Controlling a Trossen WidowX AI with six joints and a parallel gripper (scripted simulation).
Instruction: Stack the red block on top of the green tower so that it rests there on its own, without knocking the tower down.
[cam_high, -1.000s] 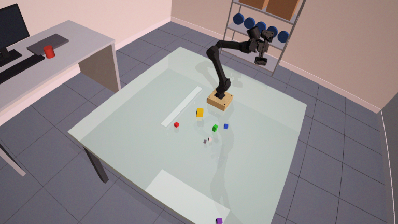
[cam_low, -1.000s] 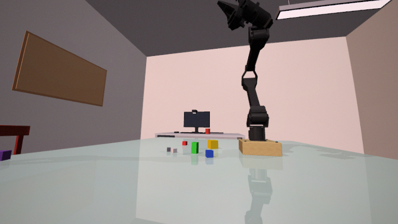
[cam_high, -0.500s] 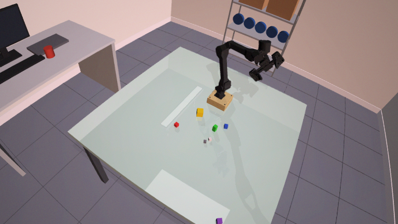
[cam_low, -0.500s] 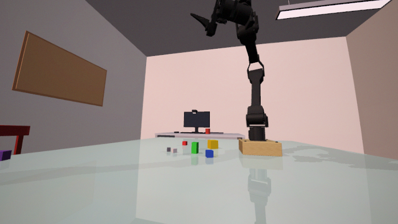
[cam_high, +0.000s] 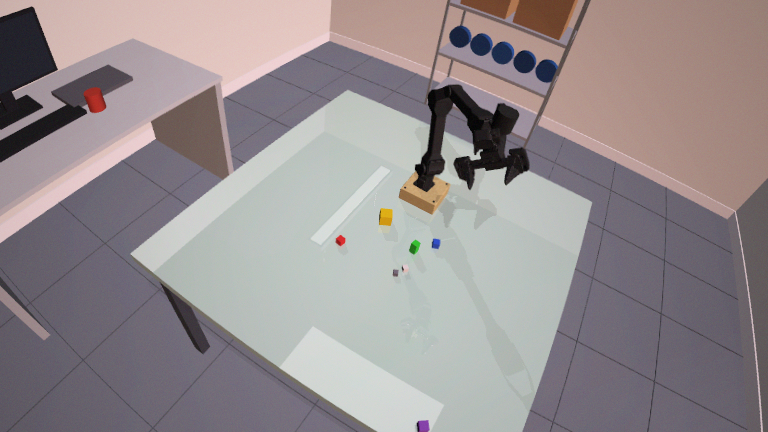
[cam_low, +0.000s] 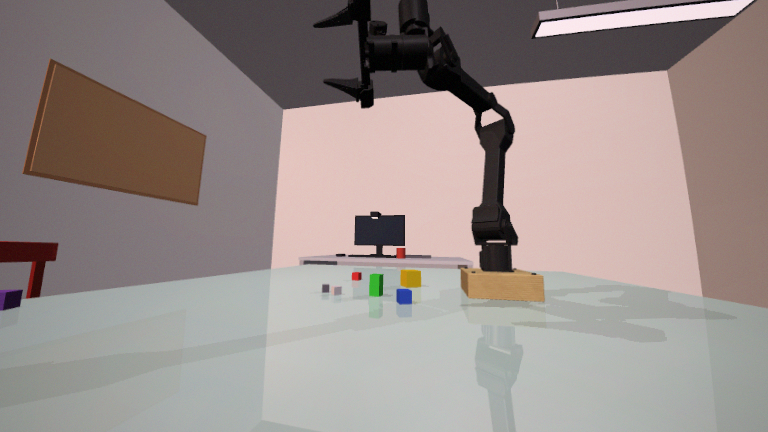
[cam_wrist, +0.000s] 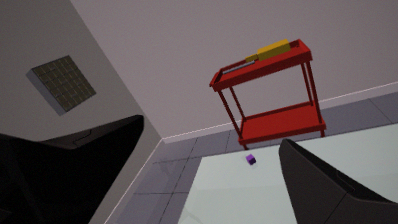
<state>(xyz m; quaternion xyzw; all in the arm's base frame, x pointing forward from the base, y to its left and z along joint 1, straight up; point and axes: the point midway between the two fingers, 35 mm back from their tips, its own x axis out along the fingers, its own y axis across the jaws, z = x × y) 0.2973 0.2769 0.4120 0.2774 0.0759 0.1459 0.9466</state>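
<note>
Now: the red block 70 mm ahead of my gripper tip, 370 mm to the right of it and 450 mm below it. Also, from my gripper tip: yellow block 120 mm behind, 310 mm to the right, 440 mm below; blue block 140 mm behind, 110 mm to the right, 450 mm below; purple cube 410 mm ahead, 180 mm to the left, 450 mm below.
</note>
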